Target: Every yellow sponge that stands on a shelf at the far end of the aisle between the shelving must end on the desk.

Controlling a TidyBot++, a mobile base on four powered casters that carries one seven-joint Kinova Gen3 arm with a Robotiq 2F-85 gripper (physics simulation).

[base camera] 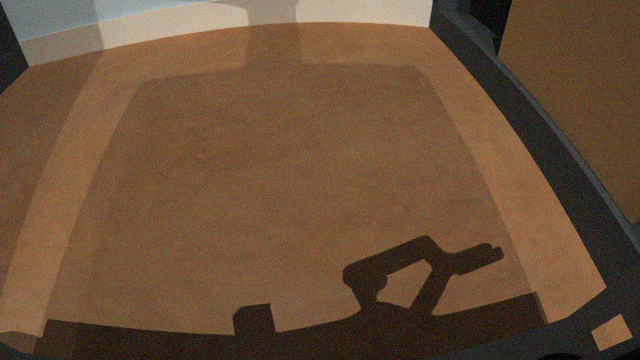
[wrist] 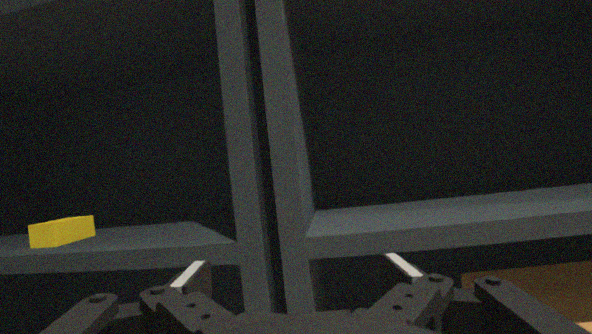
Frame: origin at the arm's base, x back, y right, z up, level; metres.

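Where they show: gripper, fingertip midpoint: (wrist: 296, 276).
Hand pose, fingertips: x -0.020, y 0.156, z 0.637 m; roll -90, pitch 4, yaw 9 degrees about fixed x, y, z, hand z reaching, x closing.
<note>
After its pixels a point has its place.
A yellow sponge (wrist: 62, 231) @(x -0.529, y 0.501, z 0.620 m) stands on the left shelf board (wrist: 150, 237) @(x -0.350, y 0.519, z 0.594 m) in the wrist view, near the left edge of the view. My gripper (wrist: 296, 276) @(x -0.020, y 0.156, z 0.637 m) is open, with nothing between its fingers. Its fingers point toward the dark upright posts between two shelving bays, and the sponge is to the left of the left finger. The desk does not show in either view. In the base camera view the gripper itself does not show; a shadow of part of it falls on the floor.
Two upright posts (wrist: 240, 150) @(x -0.130, y 0.432, z 0.728 m) (wrist: 285, 150) @(x -0.064, y 0.433, z 0.720 m) stand side by side, with another shelf board (wrist: 450, 220) @(x 0.162, y 0.464, z 0.594 m) on the right. In the base camera view, dark shelving (base camera: 540, 150) @(x -0.453, y 0.428, z -0.370 m) runs along the right, and a pale wall (base camera: 165, 25) @(x -1.016, y -0.329, z -0.359 m) closes off the wooden floor (base camera: 300, 175) @(x -0.444, y 0.021, z -0.397 m).
</note>
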